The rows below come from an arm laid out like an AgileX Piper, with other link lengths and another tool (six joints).
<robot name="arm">
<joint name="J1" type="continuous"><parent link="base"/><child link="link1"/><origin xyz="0 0 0.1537"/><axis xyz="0 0 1"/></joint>
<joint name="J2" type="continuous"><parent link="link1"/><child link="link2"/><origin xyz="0 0 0" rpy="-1.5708 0 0"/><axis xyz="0 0 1"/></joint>
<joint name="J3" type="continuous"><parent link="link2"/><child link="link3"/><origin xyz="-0.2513 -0.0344 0"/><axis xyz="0 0 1"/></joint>
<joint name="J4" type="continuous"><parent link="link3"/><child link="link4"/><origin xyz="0.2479 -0.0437 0" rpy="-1.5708 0 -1.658"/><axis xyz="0 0 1"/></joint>
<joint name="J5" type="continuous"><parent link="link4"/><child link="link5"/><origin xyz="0 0 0" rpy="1.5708 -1.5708 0"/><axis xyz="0 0 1"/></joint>
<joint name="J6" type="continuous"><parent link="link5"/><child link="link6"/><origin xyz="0.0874 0 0" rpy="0 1.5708 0"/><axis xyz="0 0 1"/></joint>
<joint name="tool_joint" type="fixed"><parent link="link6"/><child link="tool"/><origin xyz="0.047 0.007 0.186" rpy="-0.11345 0 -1.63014"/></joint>
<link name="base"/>
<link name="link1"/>
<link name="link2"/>
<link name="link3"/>
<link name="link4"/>
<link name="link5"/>
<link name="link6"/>
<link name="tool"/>
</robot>
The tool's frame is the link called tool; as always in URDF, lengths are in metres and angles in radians. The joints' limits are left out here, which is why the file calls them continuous.
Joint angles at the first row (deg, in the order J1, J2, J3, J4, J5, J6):
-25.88, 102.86, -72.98, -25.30, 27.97, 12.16
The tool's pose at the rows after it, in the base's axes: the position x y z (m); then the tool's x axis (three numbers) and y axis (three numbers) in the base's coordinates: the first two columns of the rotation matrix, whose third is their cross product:
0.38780 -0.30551 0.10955 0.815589 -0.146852 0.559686 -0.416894 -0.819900 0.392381
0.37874 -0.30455 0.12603 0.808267 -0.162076 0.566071 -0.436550 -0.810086 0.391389
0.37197 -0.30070 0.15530 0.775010 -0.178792 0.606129 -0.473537 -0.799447 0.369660
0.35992 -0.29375 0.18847 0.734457 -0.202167 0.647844 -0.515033 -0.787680 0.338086
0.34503 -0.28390 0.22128 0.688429 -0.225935 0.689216 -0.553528 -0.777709 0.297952
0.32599 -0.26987 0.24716 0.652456 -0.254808 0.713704 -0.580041 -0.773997 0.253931
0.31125 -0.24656 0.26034 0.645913 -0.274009 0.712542 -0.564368 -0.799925 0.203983
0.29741 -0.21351 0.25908 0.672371 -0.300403 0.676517 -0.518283 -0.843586 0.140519
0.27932 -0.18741 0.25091 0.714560 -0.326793 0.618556 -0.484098 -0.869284 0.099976
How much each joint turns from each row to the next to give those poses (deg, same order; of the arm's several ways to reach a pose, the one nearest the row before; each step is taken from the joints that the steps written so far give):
0.00, -1.01, 0.00, 0.13, 2.63, 0.00
0.00, -2.75, 0.00, 0.50, 2.54, 0.00
0.00, -4.47, 0.00, 1.53, 2.02, 0.00
0.00, -5.53, 0.00, 1.98, 2.95, 0.00
0.00, -5.90, 0.00, 2.20, 3.19, 0.00
-0.01, -5.83, 0.00, 2.75, 4.19, -0.49
0.00, -4.94, -0.08, 5.37, 4.87, -3.36
0.01, -3.81, -0.17, 6.94, 6.64, -4.12
0.00, -2.37, -0.04, 3.90, 6.80, -1.82

